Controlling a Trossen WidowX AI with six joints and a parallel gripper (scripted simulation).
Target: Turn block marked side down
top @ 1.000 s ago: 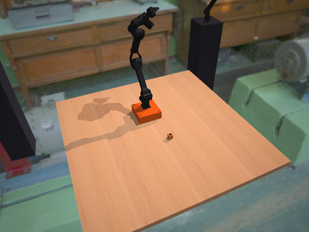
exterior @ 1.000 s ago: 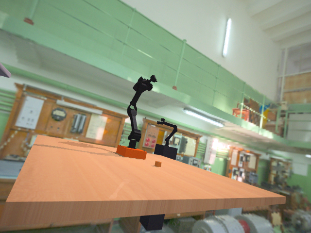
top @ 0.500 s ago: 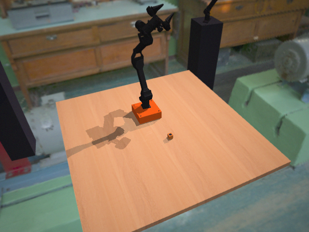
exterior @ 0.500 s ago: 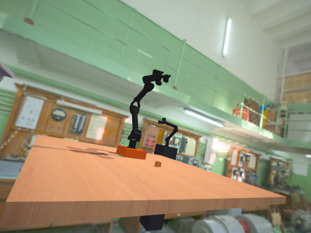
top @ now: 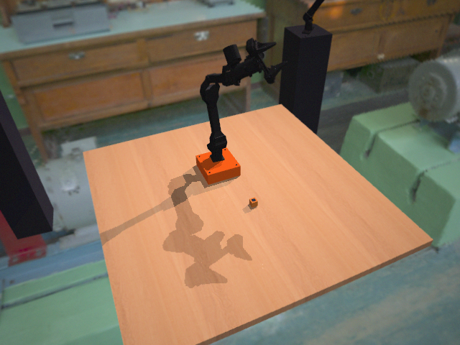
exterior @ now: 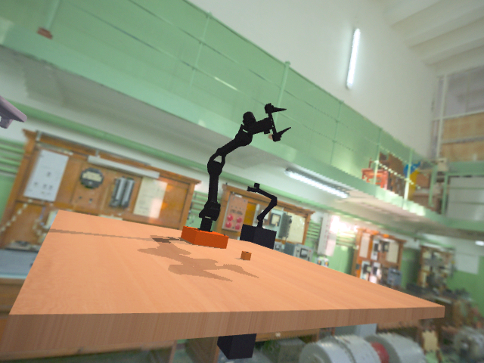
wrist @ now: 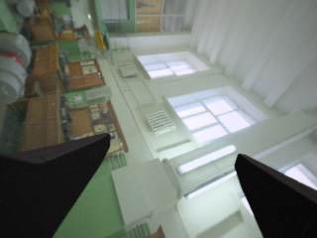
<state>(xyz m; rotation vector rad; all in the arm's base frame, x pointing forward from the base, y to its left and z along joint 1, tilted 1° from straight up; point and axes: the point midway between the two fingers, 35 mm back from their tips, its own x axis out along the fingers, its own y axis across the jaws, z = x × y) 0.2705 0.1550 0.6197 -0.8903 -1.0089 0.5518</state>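
Right now the orange block is 50 mm ahead of my gripper tip, 110 mm to the right of it and 680 mm below it.
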